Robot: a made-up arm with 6 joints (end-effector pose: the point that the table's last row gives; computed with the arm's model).
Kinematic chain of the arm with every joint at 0, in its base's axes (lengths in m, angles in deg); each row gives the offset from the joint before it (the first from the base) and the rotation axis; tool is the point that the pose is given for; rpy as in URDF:
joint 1: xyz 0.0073 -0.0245 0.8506 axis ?
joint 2: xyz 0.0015 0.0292 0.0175 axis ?
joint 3: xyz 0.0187 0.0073 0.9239 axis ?
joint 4: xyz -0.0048 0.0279 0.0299 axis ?
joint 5: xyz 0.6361 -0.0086 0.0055 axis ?
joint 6: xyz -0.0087 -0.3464 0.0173 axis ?
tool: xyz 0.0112 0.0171 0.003 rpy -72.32 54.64 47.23
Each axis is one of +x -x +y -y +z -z.
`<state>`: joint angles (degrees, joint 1 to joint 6).
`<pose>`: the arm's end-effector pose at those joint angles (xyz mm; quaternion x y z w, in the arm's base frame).
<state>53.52 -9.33 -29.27 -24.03 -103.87 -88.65</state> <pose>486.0 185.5 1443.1 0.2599 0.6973 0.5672 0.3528</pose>
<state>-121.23 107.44 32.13 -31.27 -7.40 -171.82</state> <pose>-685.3 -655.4 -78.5 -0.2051 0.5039 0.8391 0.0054</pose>
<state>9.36 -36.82 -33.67 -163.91 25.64 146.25</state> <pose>36.2 400.3 1570.8 -0.4350 0.1610 0.6505 0.6014</pose>
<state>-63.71 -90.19 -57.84 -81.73 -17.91 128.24</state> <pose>-81.1 166.9 945.5 -0.7099 0.6201 0.0857 0.3228</pose>
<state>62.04 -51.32 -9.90 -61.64 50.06 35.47</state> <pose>72.7 -133.5 1677.2 -0.3619 -0.5010 0.3565 0.7007</pose>
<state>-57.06 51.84 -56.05 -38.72 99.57 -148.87</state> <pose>13.7 -453.3 907.1 -0.1113 -0.5040 -0.3884 0.7634</pose>
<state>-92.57 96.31 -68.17 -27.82 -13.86 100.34</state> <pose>-256.6 -284.9 705.2 0.2699 -0.2009 0.8679 0.3656</pose>
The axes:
joint 1: +z
joint 2: +y
joint 3: -y
joint 4: -x
joint 5: -y
joint 6: -x

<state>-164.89 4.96 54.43 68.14 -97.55 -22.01</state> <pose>-264.4 -32.9 2511.0 0.5601 0.3702 -0.6675 0.3220</pose>
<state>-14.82 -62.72 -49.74 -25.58 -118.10 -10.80</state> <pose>-197.7 -216.2 1334.2 0.1655 0.3311 0.8586 0.3546</pose>
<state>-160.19 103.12 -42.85 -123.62 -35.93 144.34</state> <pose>-104.6 -342.2 516.4 0.3189 -0.1514 0.0268 0.9352</pose>
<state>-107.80 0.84 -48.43 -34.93 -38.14 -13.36</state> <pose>-314.5 -285.1 1205.6 0.3419 0.0508 -0.0163 0.9382</pose>
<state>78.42 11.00 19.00 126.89 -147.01 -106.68</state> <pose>-92.1 802.7 2192.4 -0.4193 0.0692 -0.0625 0.9031</pose>
